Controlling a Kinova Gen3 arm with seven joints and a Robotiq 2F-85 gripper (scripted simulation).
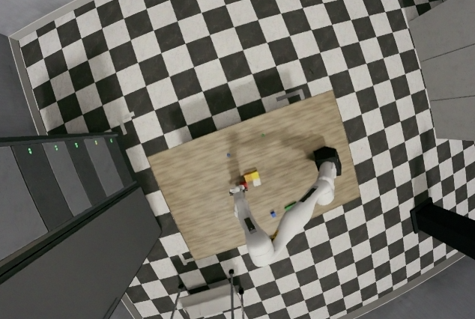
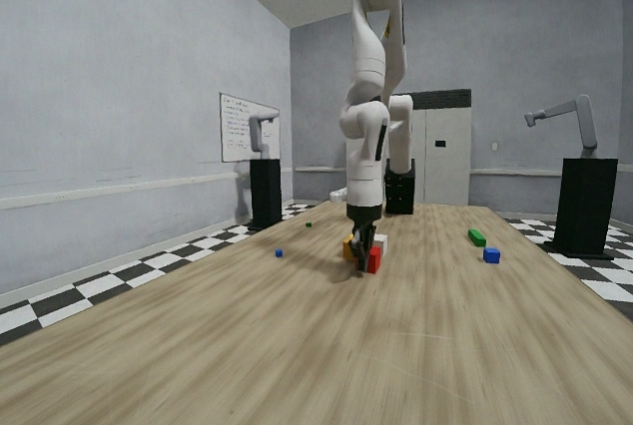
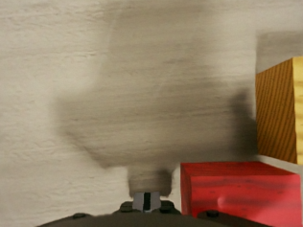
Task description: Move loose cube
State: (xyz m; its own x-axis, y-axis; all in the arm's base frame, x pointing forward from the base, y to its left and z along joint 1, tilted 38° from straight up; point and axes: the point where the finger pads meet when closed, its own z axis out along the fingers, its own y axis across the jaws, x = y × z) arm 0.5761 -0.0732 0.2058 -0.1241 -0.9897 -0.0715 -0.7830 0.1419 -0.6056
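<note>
Right now my hand is 40 mm past the red cube, 10 mm to the right of it and 10 mm above it. Round my hand: green block 300 mm behind, 330 mm to the left, 20 mm below.
</note>
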